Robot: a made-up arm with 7 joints. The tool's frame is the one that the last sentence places.
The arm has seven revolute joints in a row. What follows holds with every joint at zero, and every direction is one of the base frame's.
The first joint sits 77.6 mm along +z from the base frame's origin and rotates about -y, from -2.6 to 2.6 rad.
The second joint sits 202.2 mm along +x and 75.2 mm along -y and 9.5 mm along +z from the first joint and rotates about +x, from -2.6 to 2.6 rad.
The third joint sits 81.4 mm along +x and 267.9 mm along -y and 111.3 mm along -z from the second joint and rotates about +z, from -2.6 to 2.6 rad.
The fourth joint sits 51 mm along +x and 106.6 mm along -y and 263.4 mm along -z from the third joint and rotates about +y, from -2.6 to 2.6 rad.
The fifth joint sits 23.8 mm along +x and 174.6 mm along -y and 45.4 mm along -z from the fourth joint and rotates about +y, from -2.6 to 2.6 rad.
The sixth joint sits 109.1 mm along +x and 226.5 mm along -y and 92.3 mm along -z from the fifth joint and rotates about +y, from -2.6 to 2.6 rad.
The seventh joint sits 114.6 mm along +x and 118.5 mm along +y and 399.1 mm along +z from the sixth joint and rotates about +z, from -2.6 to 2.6 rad.
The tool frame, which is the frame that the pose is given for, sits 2.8 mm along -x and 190 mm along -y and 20.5 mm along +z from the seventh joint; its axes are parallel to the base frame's.
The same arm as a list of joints. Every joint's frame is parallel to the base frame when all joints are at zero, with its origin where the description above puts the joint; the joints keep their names.
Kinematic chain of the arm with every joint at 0, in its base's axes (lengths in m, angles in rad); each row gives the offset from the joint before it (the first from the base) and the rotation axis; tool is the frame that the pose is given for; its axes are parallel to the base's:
joint 1: xyz 0 0 0.0776 axis -y
joint 2: xyz 0.2022 -0.0752 0.0095 axis +x
joint 3: xyz 0.0814 -0.2679 -0.1113 axis +z
joint 4: xyz 0.051 -0.1066 -0.2634 axis +y
joint 5: xyz 0.0238 -0.1746 -0.0454 axis +y
joint 6: xyz 0.1091 -0.2265 -0.0923 axis +y
joint 7: xyz 0.1146 0.1185 0.3991 axis +z
tool: xyz -0.0028 -0.19 0.0205
Joint limits (rad, base to tool): -2.6..2.6 -2.6..2.6 -2.6..2.6 -2.6..2.6 -2.6..2.6 -2.6..2.6 -2.6..2.6

